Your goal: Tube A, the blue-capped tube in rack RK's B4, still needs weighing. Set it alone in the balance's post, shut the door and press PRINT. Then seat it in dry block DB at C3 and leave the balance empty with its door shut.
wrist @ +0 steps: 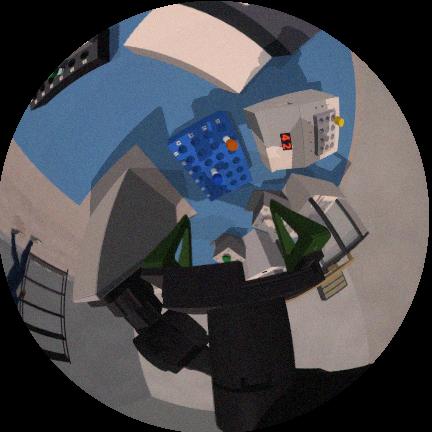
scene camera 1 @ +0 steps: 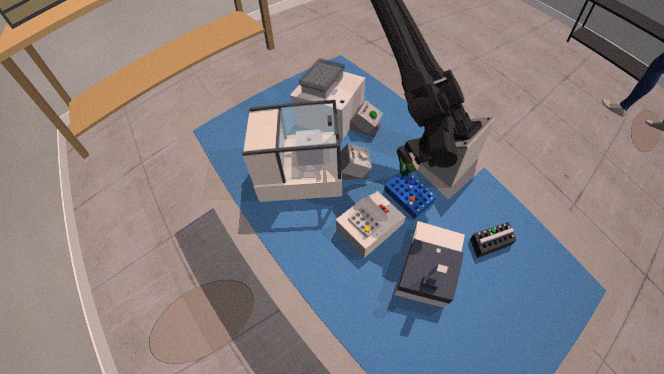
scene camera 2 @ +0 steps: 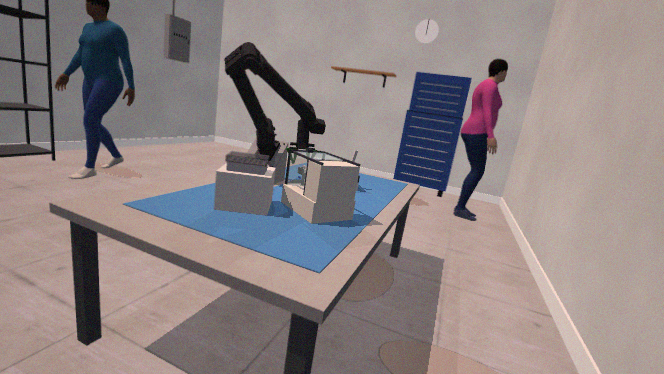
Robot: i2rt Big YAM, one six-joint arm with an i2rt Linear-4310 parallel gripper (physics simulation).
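Pixels of known places: gripper, between the fingertips: (wrist: 228, 210) (scene camera 1: 416, 169) (scene camera 2: 300, 164); arm's base, origin of its link: (wrist: 116, 276) (scene camera 1: 462, 133) (scene camera 2: 267, 150).
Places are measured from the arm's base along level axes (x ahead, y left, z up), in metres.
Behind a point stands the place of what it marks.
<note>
The blue-capped tube (wrist: 217, 178) @[z -0.088, x 0.194, y -0.020 m] (scene camera 1: 411, 182) @[z -0.088, x 0.196, y -0.022 m] stands in the blue rack (wrist: 202, 148) @[z -0.134, x 0.196, y 0.010 m] (scene camera 1: 424, 201) @[z -0.113, x 0.200, y 0.038 m]. My gripper (wrist: 228, 210) @[z -0.031, x 0.191, y -0.021 m] (scene camera 1: 419, 169) @[z -0.031, x 0.191, y -0.021 m] is open and empty. In scene camera 1 it hangs above the table beside the rack; in the wrist view the rack lies past the fingertips. The balance (scene camera 1: 265, 130) @[z 0.061, x 0.441, y -0.328 m] (scene camera 2: 340, 190) @[z -0.026, x 0.487, y -0.353 m] (wrist: 345, 227) @[z 0.021, x 0.403, y -0.205 m] is a white box with a dark-framed glass chamber; no tube shows in it, and I cannot tell its door's state. The dry block (scene camera 1: 350, 227) @[z -0.081, x 0.417, y -0.034 m] (wrist: 272, 125) @[z -0.101, x 0.298, y 0.009 m] has a red display reading 42 and holds a yellow-capped tube (scene camera 1: 367, 228) @[z -0.055, x 0.398, y 0.005 m] (wrist: 339, 121) @[z -0.055, x 0.393, y 0.007 m].
An orange-capped tube (scene camera 1: 412, 199) @[z -0.088, x 0.235, y 0.016 m] (wrist: 231, 145) @[z -0.088, x 0.231, y 0.015 m] also stands in the rack. A dark-lidded machine (scene camera 1: 417, 260) @[z -0.063, x 0.366, y 0.149 m], a black rack (scene camera 1: 492, 244) @[z -0.108, x 0.157, y 0.274 m], a green-button box (scene camera 1: 367, 120) @[z -0.079, x 0.126, y -0.268 m], a grey box (scene camera 1: 356, 162) @[z -0.069, x 0.273, y -0.166 m] and a white block with a grey tray (scene camera 1: 321, 77) @[z 0.047, x 0.185, y -0.412 m] stand around. A grey wedge (wrist: 132, 225) @[z -0.044, x 0.081, y 0.024 m] stands beside the gripper.
</note>
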